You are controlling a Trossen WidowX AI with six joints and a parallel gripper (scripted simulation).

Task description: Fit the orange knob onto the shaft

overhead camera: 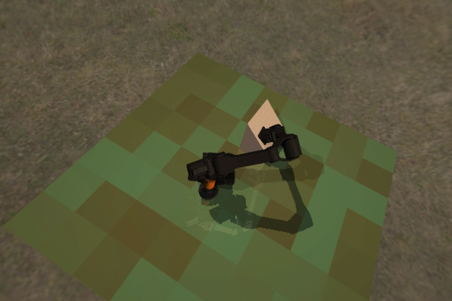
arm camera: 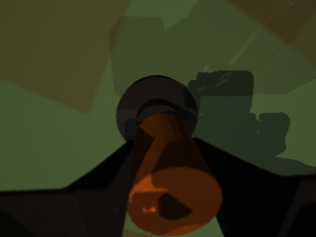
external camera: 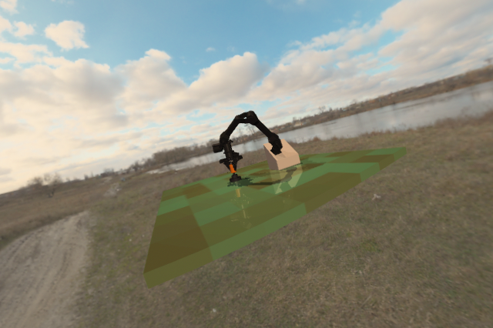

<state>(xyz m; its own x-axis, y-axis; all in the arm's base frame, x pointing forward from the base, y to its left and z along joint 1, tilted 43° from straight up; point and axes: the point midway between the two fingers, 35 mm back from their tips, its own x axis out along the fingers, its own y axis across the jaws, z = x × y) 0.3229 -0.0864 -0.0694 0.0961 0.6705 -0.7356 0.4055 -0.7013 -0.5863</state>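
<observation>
Right now the orange knob is 2 cm above my gripper tip. Also, from my gripper tip: dark round pedestal: 4 cm below.
</observation>
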